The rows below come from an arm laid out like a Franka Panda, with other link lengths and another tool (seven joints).
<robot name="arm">
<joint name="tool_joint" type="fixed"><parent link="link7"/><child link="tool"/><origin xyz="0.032 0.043 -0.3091" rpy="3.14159 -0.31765 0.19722"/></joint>
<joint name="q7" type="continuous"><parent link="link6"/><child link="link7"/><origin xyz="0.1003 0 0"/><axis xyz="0 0 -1"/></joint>
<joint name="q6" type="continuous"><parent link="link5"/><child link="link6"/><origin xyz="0 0 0"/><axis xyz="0 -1 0"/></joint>
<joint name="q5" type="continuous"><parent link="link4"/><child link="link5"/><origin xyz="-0.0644 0 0.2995"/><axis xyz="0 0 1"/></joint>
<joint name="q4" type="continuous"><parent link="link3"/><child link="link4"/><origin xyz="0.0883 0 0"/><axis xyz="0 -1 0"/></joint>
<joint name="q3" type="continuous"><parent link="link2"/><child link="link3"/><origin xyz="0 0 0.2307"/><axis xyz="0 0 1"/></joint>
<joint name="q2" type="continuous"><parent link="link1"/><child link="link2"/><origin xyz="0 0 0"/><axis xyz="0 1 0"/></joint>
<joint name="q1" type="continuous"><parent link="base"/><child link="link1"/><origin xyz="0 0 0.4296"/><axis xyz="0 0 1"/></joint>
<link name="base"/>
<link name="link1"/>
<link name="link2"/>
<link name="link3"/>
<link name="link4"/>
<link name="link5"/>
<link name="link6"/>
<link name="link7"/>
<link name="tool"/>
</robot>
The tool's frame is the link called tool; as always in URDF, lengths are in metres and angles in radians. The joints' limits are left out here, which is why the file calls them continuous.
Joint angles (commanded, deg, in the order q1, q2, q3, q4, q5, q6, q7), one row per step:
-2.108 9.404 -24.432 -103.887 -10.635 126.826 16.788
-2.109 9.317 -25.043 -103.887 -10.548 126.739 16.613
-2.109 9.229 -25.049 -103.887 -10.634 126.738 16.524
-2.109 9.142 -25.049 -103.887 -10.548 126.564 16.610
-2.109 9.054 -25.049 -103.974 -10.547 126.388 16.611
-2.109 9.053 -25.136 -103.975 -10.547 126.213 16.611
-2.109 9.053 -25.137 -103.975 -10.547 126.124 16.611
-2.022 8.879 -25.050 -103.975 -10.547 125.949 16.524
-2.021 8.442 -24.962 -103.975 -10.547 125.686 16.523
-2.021 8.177 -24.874 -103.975 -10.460 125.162 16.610
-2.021 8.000 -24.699 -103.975 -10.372 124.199 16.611
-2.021 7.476 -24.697 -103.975 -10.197 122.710 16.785
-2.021 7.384 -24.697 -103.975 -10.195 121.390 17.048
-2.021 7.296 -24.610 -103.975 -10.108 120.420 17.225
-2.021 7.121 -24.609 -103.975 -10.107 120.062 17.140
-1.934 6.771 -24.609 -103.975 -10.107 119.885 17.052
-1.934 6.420 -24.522 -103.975 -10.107 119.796 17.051
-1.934 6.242 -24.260 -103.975 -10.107 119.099 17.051
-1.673 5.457 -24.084 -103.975 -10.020 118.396 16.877
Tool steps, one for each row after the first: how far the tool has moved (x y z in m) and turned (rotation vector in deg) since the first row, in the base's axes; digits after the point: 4 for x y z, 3 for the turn. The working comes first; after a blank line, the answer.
Tool pose at each row, in the base's axes (x y z in m, rotation vector in deg; the steps are taken from these numbers as rounded here):
0.5692 -0.2870 0.3230 152.065 -32.132 40.921
0.5660 -0.2927 0.3240 151.817 -32.752 40.768
0.5660 -0.2929 0.3249 151.786 -32.573 40.839
0.5655 -0.2926 0.3251 151.846 -32.843 40.772
0.5644 -0.2923 0.3246 151.949 -32.918 40.548
0.5631 -0.2930 0.3240 151.970 -33.065 40.291
0.5627 -0.2929 0.3237 152.007 -33.088 40.172
0.5631 -0.2909 0.3247 152.166 -32.841 40.215
0.5631 -0.2898 0.3281 152.227 -32.907 40.488
0.5617 -0.2882 0.3288 152.447 -33.201 40.223
0.5585 -0.2852 0.3270 152.956 -33.355 39.261
0.5528 -0.2832 0.3271 153.473 -34.243 38.074
0.5467 -0.2819 0.3236 153.872 -34.934 36.450
0.5428 -0.2798 0.3212 154.253 -35.395 35.332
0.5414 -0.2793 0.3217 154.395 -35.403 35.081
0.5416 -0.2782 0.3244 154.480 -35.294 35.341
0.5422 -0.2772 0.3275 154.501 -35.288 35.729
0.5405 -0.2739 0.3268 154.886 -35.158 35.092
0.5406 -0.2684 0.3319 155.361 -34.776 35.354

-0.0032 -0.0057 0.0010 -0.022 0.010 -0.493
-0.0032 -0.0059 0.0019 -0.107 -0.013 -0.382
-0.0037 -0.0056 0.0021 0.036 -0.007 -0.537
-0.0048 -0.0053 0.0016 0.139 0.140 -0.586
-0.0061 -0.0060 0.0010 0.191 0.297 -0.713
-0.0065 -0.0059 0.0007 0.224 0.377 -0.734
-0.0061 -0.0039 0.0017 0.285 0.386 -0.520
-0.0061 -0.0028 0.0051 0.383 0.186 -0.491
-0.0075 -0.0012 0.0058 0.666 0.327 -0.638
-0.0107 0.0018 0.0040 1.116 0.978 -0.718
-0.0164 0.0038 0.0041 1.823 1.668 -1.276
-0.0225 0.0051 0.0006 2.342 2.688 -1.826
-0.0264 0.0072 -0.0018 2.799 3.389 -2.154
-0.0278 0.0077 -0.0013 2.920 3.560 -2.150
-0.0276 0.0088 0.0014 2.969 3.396 -2.010
-0.0270 0.0098 0.0045 3.003 3.128 -1.933
-0.0287 0.0131 0.0038 3.278 3.586 -1.823
-0.0286 0.0186 0.0089 3.585 3.460 -1.379

